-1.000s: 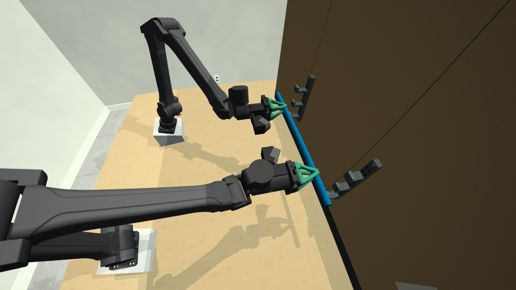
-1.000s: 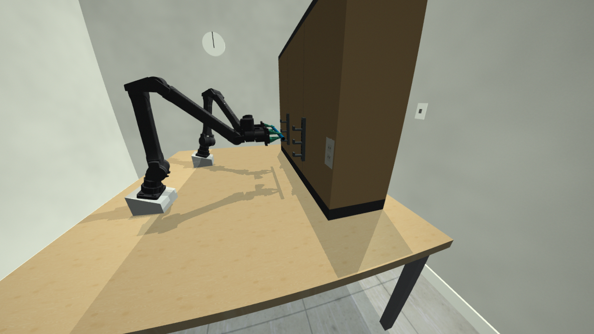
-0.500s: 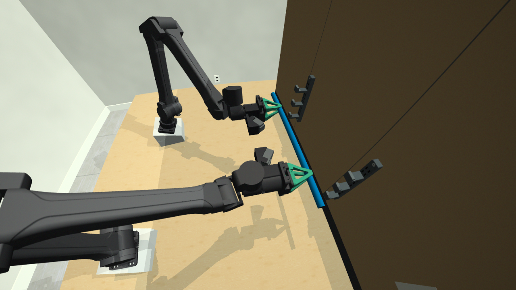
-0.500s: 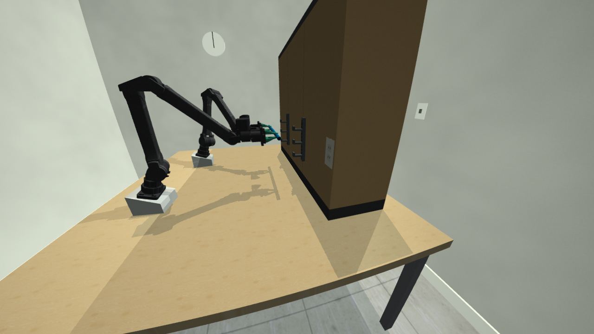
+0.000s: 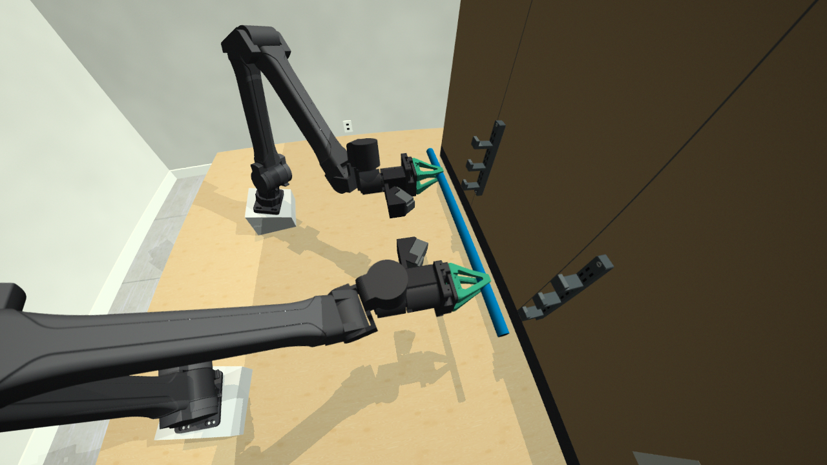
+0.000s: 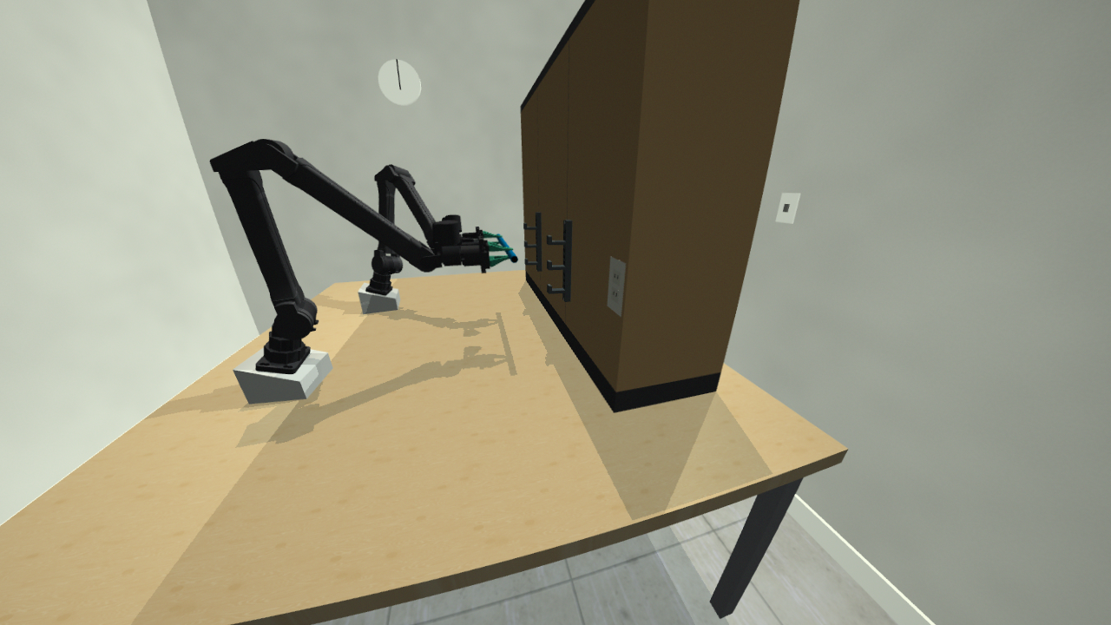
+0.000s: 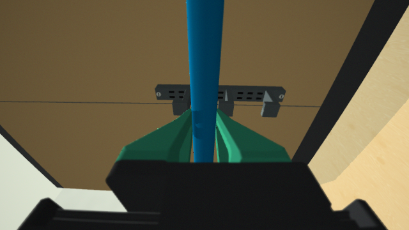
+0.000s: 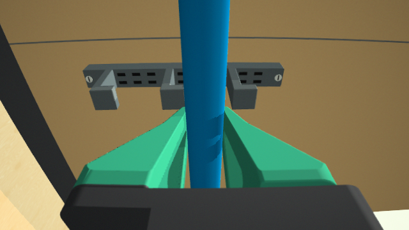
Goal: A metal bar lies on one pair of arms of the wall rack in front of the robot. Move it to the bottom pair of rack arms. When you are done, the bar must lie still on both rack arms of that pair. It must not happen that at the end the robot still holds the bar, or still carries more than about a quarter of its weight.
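My right hand is 15 cm to the right of the blue metal bar and 2 cm past it. Also, from my right hand: black plinth (28 cm below, 22 cm to the left, 15 cm ahead); then tall brown cabinet (29 cm ahead, 24 cm to the left, 14 cm above).
My left gripper is now 20 mm short of the blue metal bar and 150 mm to the left of it. Round my left hand: black plinth (190 mm ahead, 80 mm to the right, 280 mm below); tall brown cabinet (340 mm ahead, 60 mm to the right, 140 mm above).
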